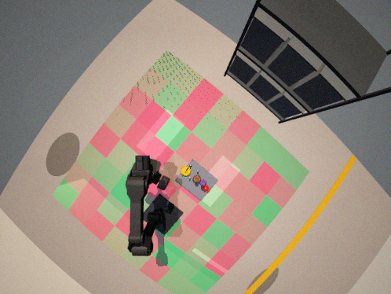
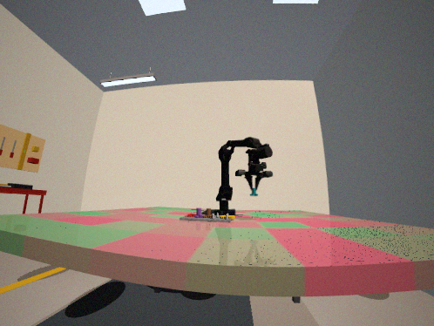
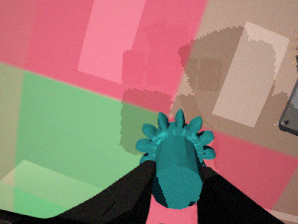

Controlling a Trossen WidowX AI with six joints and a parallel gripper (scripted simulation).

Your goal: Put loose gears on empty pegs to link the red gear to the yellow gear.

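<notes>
The brown gear lies 130 mm ahead of my gripper tip, 200 mm to the right of it and 110 mm below it. From my gripper tip the other things lie so: purple gear 140 mm ahead, 240 mm to the right, 110 mm below; then yellow gear 110 mm ahead, 120 mm to the right, 120 mm below; then teal gear 10 mm below.
</notes>
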